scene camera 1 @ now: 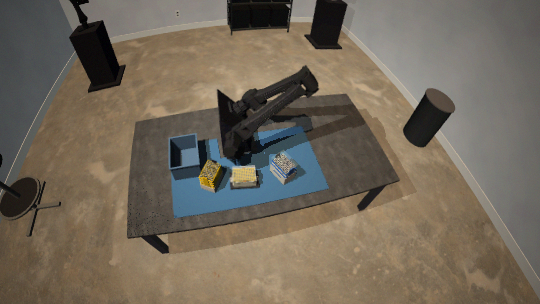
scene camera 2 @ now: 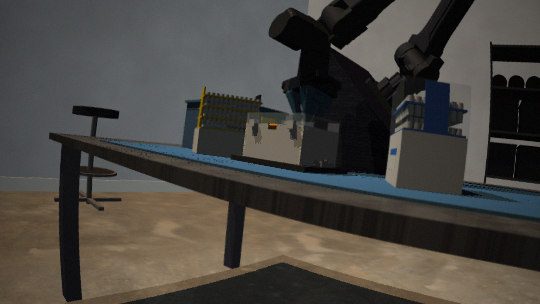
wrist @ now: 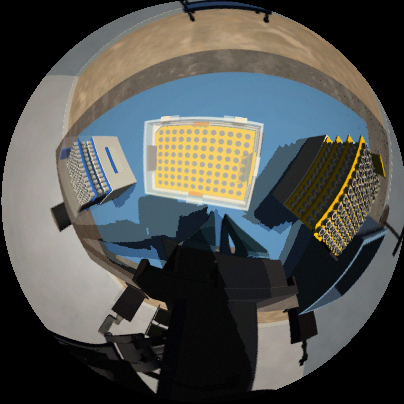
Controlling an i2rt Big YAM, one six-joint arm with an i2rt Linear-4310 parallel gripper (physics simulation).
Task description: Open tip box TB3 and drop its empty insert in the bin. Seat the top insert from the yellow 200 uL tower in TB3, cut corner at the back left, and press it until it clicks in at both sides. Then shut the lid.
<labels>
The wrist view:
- gripper: 217, 215
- blue-and-white tip tower: 93, 169
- clear lid: 213, 160
</labels>
